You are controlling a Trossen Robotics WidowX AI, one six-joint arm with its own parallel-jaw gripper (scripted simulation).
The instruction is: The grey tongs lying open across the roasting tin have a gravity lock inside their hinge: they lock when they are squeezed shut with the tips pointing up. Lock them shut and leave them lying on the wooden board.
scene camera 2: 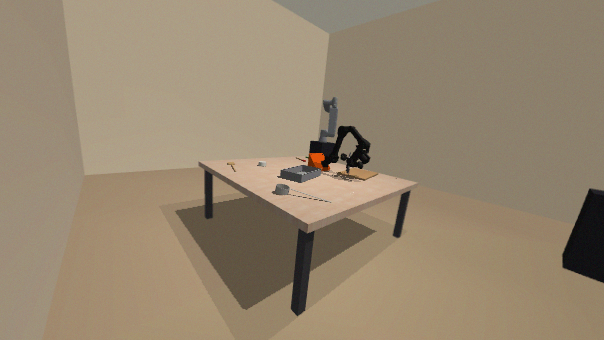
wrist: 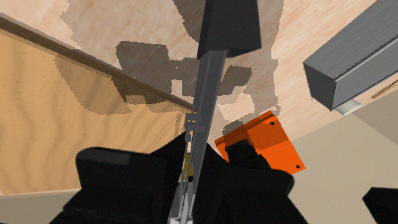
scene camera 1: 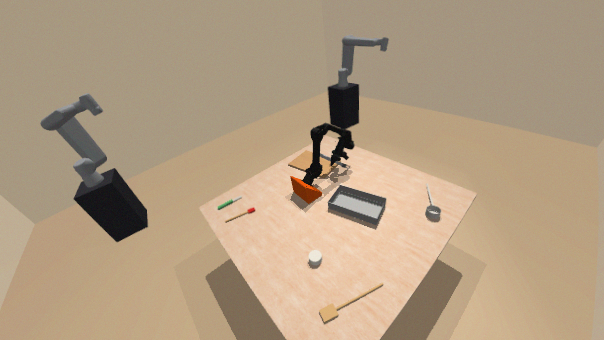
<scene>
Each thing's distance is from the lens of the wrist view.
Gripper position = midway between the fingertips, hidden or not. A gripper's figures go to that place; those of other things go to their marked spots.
my gripper (wrist: 190,135): 0.11 m
wooden board (wrist: 65,102): 0.17 m
</scene>
